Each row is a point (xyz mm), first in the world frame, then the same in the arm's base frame.
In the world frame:
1: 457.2 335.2 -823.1
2: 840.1 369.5 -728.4
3: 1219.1 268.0 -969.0
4: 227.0 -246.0 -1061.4
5: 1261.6 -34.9 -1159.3
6: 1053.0 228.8 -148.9
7: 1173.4 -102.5 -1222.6
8: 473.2 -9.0 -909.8
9: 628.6 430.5 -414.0
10: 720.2 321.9 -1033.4
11: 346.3 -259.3 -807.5
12: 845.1 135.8 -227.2
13: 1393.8 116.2 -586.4
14: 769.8 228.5 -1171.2
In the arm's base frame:
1: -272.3 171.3 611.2
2: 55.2 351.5 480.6
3: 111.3 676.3 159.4
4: -696.8 -100.8 171.5
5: -51.4 671.8 -162.0
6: 596.5 34.8 393.4
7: -167.3 627.0 -192.2
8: -383.5 64.4 291.1
9: 156.7 57.2 705.0
10: -255.5 452.9 426.9
11: -434.3 -200.2 162.0
12: 386.5 -82.9 394.9
13: 481.2 457.8 35.6
14: -339.6 523.5 292.3

